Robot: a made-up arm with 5 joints.
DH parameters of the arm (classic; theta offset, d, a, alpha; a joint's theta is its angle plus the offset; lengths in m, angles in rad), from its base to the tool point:
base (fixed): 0.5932 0 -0.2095 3.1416
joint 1: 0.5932 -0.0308 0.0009 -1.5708
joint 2: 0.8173 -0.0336 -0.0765 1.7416
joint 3: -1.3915 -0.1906 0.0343 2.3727
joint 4: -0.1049 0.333 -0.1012 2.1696
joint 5: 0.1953 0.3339 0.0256 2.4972
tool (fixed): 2.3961 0.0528 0 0
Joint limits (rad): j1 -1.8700..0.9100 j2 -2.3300..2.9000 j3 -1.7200..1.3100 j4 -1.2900..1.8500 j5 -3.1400..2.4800
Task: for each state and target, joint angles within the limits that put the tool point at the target. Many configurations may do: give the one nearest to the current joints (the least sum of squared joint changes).
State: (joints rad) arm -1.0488 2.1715 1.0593 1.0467 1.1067
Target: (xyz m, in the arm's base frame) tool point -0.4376 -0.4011 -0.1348
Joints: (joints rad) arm -1.0089 1.6501 1.3100 1.6834 0.8263
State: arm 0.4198 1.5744 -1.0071 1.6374 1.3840
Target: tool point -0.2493 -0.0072 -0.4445
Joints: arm 0.3636 1.2770 -1.0663 1.8500 0.5581
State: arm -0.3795 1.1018 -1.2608 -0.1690 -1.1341
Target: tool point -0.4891 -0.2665 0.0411
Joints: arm -0.0800 1.0472 -1.4724 -0.7350 -1.1044
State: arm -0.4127 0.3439 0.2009 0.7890 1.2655
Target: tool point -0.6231 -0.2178 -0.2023
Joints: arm -0.4420 1.1839 -0.0758 0.8525 1.3131
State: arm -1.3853 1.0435 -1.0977 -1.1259 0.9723
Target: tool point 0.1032 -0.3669 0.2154
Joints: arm -1.8700 0.3903 -1.1276 -0.7826 1.1967
